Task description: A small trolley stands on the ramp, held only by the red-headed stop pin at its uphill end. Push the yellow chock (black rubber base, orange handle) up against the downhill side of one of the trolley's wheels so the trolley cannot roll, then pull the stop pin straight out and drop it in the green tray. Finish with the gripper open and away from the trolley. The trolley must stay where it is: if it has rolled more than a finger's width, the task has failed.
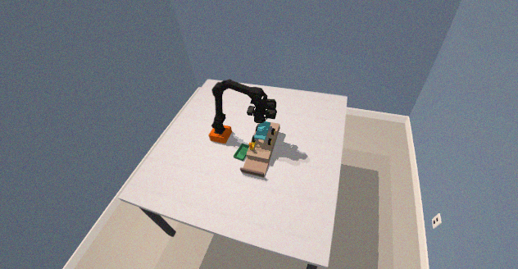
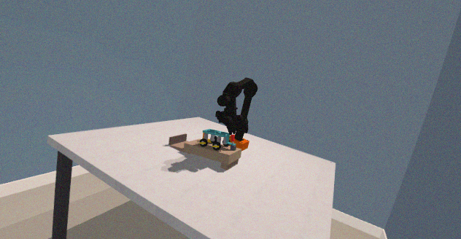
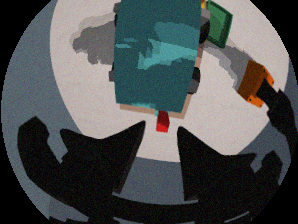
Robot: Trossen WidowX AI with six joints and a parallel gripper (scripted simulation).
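Right now my gripper tip is 4 cm above the red-headed stop pin and 1 cm to the right of it. From my gripper tip the other things lie so: ramp 12 cm below, 9 cm to the right, 2 cm ahead; yellow chock 17 cm to the right, 8 cm below, 2 cm behind; teal trolley 8 cm to the right, 6 cm below, 2 cm ahead.
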